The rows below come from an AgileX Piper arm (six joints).
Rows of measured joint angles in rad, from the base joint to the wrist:
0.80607 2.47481 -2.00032 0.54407 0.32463 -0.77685
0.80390 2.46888 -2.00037 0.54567 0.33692 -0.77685
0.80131 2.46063 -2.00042 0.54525 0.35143 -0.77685
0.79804 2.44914 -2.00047 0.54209 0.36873 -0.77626
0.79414 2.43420 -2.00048 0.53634 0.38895 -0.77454
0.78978 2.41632 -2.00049 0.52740 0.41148 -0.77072
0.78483 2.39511 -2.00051 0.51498 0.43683 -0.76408
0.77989 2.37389 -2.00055 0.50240 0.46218 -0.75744
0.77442 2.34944 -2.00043 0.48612 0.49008 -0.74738
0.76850 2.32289 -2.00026 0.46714 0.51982 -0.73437
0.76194 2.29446 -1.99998 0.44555 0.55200 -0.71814
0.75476 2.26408 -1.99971 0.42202 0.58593 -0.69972
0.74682 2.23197 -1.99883 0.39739 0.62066 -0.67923
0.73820 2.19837 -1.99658 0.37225 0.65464 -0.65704
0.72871 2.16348 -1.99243 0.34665 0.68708 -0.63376
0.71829 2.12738 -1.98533 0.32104 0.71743 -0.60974
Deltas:
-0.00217 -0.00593 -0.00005 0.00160 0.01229 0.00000
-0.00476 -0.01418 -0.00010 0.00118 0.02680 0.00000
-0.00803 -0.02567 -0.00015 -0.00198 0.04410 0.00059
-0.01193 -0.04061 -0.00016 -0.00773 0.06432 0.00231
-0.01629 -0.05849 -0.00017 -0.01667 0.08685 0.00613
-0.02124 -0.07970 -0.00019 -0.02909 0.11220 0.01277
-0.02618 -0.10092 -0.00023 -0.04167 0.13755 0.01941
-0.03165 -0.12537 -0.00011 -0.05795 0.16545 0.02947
-0.03757 -0.15192 0.00006 -0.07693 0.19519 0.04248
-0.04413 -0.18035 0.00034 -0.09852 0.22737 0.05871
-0.05131 -0.21073 0.00061 -0.12205 0.26130 0.07713
-0.05925 -0.24284 0.00149 -0.14668 0.29603 0.09762
-0.06787 -0.27644 0.00374 -0.17182 0.33001 0.11981
-0.07736 -0.31133 0.00789 -0.19742 0.36245 0.14309
-0.08778 -0.34743 0.01499 -0.22303 0.39280 0.16711

